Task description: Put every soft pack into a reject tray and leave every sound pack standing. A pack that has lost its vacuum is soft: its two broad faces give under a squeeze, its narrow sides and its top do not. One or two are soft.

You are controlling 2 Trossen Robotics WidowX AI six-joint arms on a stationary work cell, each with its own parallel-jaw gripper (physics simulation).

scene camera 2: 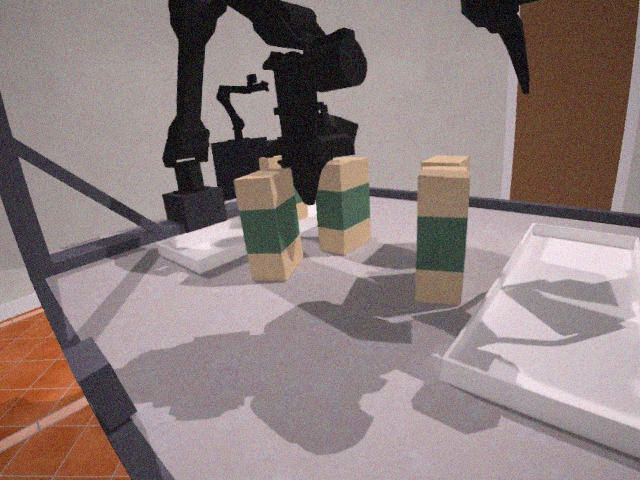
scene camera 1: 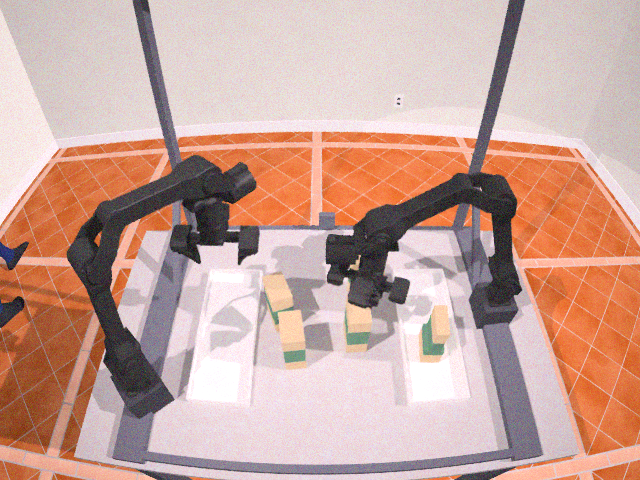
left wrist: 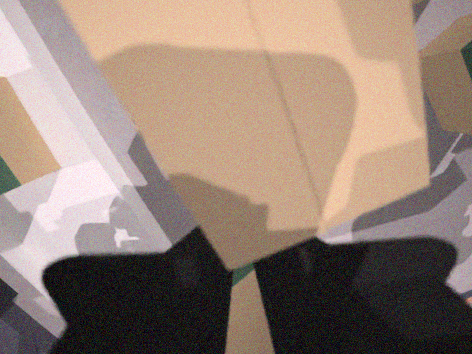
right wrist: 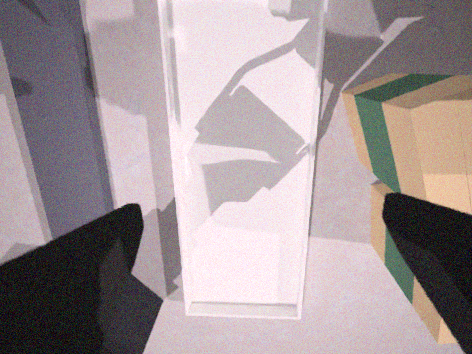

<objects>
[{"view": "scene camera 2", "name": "my left gripper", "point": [309,204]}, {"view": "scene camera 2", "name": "white tray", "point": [548,340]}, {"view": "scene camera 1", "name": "my left gripper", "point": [364,302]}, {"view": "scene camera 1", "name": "my right gripper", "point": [219,263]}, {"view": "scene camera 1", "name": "white tray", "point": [221,374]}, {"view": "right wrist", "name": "my right gripper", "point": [262,209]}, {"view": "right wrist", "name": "white tray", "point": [242,91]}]
</objects>
